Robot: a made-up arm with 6 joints.
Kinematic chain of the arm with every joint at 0, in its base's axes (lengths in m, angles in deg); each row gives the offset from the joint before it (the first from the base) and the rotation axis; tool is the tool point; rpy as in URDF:
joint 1: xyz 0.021 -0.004 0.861 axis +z
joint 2: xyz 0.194 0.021 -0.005 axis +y
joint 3: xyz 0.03 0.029 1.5 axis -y
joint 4: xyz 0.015 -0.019 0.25 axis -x
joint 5: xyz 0.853 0 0.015 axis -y
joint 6: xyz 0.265 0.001 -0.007 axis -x
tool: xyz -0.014 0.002 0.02 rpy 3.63 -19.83 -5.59
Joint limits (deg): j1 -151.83..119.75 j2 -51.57..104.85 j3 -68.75..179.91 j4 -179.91..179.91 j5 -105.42..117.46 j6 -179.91..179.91
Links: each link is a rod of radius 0.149 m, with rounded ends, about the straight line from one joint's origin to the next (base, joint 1, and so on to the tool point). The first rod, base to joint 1, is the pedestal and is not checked.
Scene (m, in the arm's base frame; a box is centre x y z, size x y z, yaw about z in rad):
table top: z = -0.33
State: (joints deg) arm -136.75 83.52 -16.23 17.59 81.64 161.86
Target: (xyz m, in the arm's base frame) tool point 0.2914 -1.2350 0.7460
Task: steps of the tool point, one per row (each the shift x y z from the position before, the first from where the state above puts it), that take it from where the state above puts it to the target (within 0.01 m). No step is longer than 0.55 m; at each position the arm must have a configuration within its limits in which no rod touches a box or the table.
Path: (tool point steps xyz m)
1: 0.4501 -0.1683 0.1878
2: 0.4639 -0.0092 0.1905
3: 0.4209 0.1434 0.1896
4: 0.3275 0.2697 0.1840

